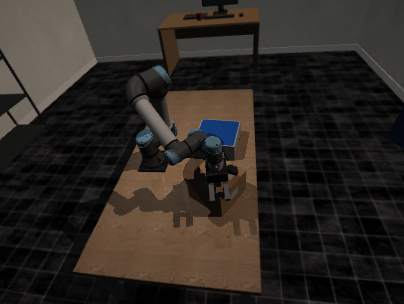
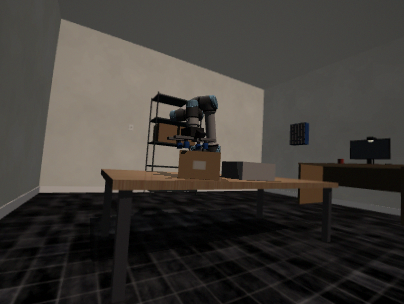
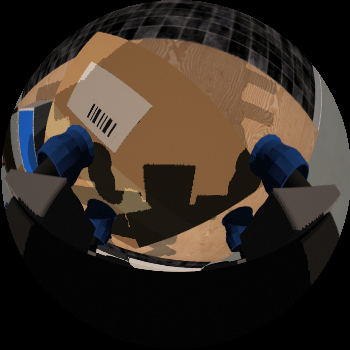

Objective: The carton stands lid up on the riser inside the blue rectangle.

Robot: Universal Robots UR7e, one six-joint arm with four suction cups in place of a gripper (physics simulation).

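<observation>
A brown carton point(image 1: 235, 196) point(image 2: 210, 167) point(image 3: 175, 125) stands on the wooden table, lid up, with a barcode label on its top and another label on one side. It is beside the grey riser point(image 1: 230, 152) point(image 2: 257, 171) point(image 3: 42, 112), not on it. The blue rectangle point(image 1: 221, 131) point(image 3: 26, 135) with a pale border covers the riser's top. My gripper point(image 1: 219, 192) point(image 2: 193, 146) point(image 3: 170, 185), with four blue suction cups, is open, close above the carton's lid, and holds nothing. Whether any cup touches the lid is hard to tell.
The arm's base point(image 1: 152, 162) stands on the left side of the table point(image 1: 170, 250) point(image 2: 150, 181). A desk point(image 1: 210, 21) point(image 2: 350, 170) with a monitor is at the back. A shelf rack point(image 2: 149, 135) with cartons stands behind the arm.
</observation>
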